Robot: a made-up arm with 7 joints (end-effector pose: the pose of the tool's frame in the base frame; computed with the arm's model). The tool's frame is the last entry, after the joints. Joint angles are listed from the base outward.
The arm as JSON. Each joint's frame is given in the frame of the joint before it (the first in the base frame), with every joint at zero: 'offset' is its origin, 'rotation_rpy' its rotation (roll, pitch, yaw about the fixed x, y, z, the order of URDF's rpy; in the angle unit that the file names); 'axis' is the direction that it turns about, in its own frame. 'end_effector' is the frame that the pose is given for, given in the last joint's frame.
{
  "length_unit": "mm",
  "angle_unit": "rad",
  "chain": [
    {
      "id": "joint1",
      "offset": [
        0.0,
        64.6,
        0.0
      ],
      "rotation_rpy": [
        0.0,
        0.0,
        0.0
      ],
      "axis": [
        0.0,
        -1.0,
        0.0
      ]
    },
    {
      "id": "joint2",
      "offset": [
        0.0,
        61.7,
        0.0
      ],
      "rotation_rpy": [
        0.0,
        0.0,
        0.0
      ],
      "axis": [
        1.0,
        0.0,
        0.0
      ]
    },
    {
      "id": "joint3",
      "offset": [
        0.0,
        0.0,
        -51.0
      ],
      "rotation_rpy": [
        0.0,
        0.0,
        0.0
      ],
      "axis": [
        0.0,
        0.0,
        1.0
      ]
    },
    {
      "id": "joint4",
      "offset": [
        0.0,
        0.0,
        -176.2
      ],
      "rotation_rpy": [
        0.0,
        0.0,
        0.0
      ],
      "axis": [
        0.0,
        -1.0,
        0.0
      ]
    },
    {
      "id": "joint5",
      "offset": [
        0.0,
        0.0,
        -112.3
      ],
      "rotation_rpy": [
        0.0,
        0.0,
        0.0
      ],
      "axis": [
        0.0,
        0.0,
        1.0
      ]
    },
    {
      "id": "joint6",
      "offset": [
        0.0,
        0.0,
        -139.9
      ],
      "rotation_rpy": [
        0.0,
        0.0,
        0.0
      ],
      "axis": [
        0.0,
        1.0,
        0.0
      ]
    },
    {
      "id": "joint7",
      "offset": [
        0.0,
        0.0,
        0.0
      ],
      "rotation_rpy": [
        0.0,
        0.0,
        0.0
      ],
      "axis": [
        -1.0,
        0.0,
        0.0
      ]
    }
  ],
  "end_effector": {
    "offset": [
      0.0,
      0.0,
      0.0
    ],
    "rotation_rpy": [
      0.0,
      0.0,
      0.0
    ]
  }
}
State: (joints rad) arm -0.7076 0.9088 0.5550 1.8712 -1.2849 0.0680 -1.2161
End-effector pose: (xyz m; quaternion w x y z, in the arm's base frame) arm 0.1597 0.3247 -0.1283 0.0994 -0.7229 0.5613 0.3906
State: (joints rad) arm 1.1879 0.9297 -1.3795 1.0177 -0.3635 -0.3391 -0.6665
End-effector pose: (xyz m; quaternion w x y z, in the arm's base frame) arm 0.3714 0.2886 -0.1056 0.2446 0.4669 -0.6825 -0.5064
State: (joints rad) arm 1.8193 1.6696 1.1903 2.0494 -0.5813 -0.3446 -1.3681
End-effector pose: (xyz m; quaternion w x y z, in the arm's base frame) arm -0.2316 0.2163 0.0270 0.8902 -0.3062 -0.1402 -0.3068
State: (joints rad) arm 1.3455 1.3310 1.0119 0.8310 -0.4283 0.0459 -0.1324
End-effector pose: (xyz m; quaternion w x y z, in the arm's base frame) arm -0.0355 0.5497 0.1095 0.1375 0.5738 -0.6028 0.5371
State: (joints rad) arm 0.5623 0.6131 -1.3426 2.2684 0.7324 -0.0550 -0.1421
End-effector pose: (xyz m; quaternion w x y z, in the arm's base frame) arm 0.1232 0.0098 -0.1134 0.5059 -0.5024 -0.5978 -0.3664
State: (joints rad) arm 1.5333 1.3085 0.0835 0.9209 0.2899 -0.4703 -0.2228
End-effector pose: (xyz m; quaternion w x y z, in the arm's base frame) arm 0.0898 0.4975 0.1969 0.0450 -0.4980 0.8351 -0.2292
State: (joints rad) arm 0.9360 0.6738 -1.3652 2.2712 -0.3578 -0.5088 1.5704
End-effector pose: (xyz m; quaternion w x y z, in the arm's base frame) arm 0.1589 0.0191 -0.0681 0.2249 0.0514 0.0921 0.9687
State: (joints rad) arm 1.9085 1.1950 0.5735 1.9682 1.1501 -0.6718 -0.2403
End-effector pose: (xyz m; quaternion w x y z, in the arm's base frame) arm -0.1306 0.2932 0.1612 0.7444 0.0247 0.6673 -0.0011
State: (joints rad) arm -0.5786 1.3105 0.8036 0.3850 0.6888 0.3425 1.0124
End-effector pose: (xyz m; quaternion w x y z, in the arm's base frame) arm 0.0262 0.5893 -0.0801 0.8983 0.0660 -0.3900 0.1912
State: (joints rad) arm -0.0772 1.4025 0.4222 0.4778 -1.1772 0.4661 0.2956
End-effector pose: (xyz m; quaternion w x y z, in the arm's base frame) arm 0.1033 0.5790 -0.0368 0.6391 0.6857 0.2888 -0.1948
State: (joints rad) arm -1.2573 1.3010 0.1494 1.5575 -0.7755 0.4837 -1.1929
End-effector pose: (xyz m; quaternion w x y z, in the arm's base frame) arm 0.0529 0.3585 -0.2450 0.1932 0.6163 -0.4036 -0.6481
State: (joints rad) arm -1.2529 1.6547 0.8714 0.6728 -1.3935 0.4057 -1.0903
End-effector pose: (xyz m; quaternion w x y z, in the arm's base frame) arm 0.1793 0.5392 -0.0475 0.1797 -0.6936 0.0136 0.6975
